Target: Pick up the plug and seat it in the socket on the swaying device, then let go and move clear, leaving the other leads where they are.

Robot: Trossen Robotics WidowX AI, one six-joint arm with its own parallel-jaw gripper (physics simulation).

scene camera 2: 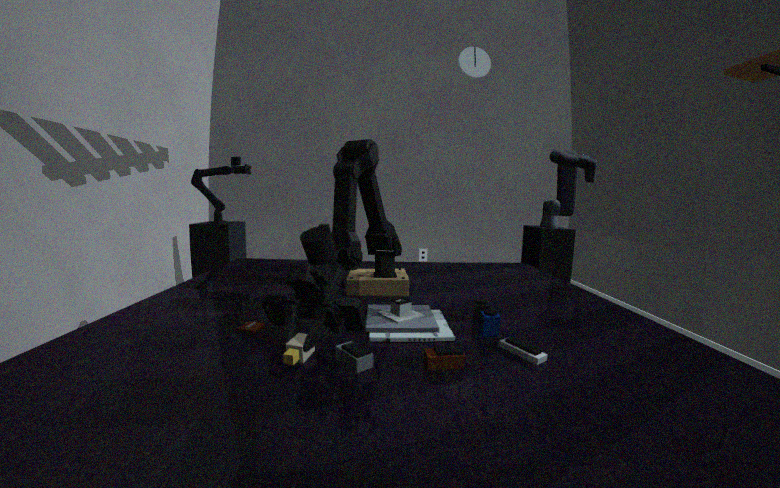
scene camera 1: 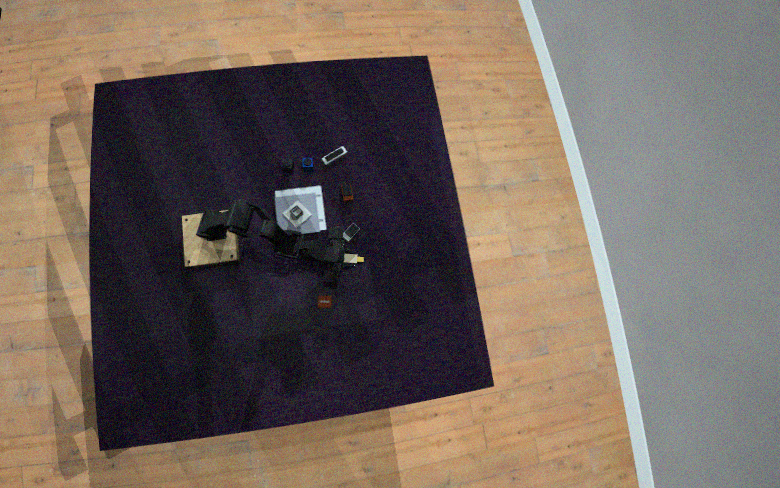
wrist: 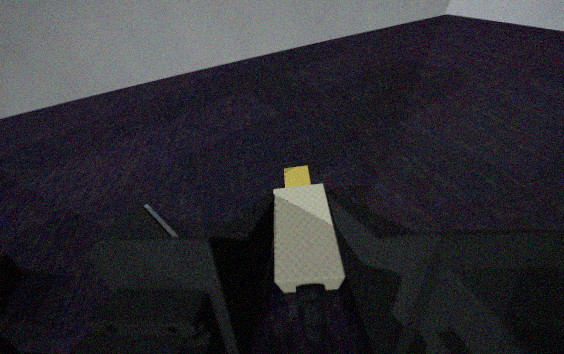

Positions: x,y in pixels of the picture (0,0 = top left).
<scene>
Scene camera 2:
my gripper: 294,349
grey block: 355,356, on the table
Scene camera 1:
my gripper: 356,259
grey device: 299,212
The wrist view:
my gripper: 300,198
cream plug: 307,260, held by my gripper
</scene>
